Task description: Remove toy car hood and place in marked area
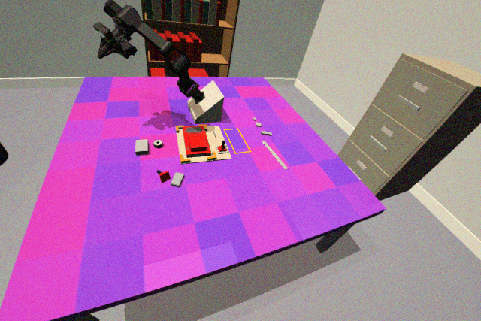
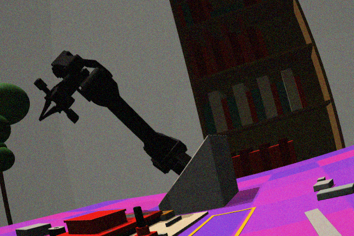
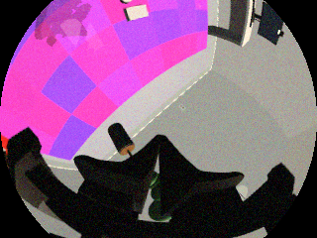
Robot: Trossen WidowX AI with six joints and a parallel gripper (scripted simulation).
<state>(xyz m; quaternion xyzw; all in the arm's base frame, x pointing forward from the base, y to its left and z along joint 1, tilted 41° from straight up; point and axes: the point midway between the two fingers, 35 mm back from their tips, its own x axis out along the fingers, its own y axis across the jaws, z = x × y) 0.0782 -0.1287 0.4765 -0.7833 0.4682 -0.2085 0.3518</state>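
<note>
Right now the hood is 37 cm to the left of my gripper tip, 29 cm below it and 22 cm ahead of it. The rest, counted from my gripper tip: long grey bar 74 cm to the left, 33 cm below, 30 cm ahead; black wheel 32 cm below, 20 cm to the left, 18 cm ahead.
</note>
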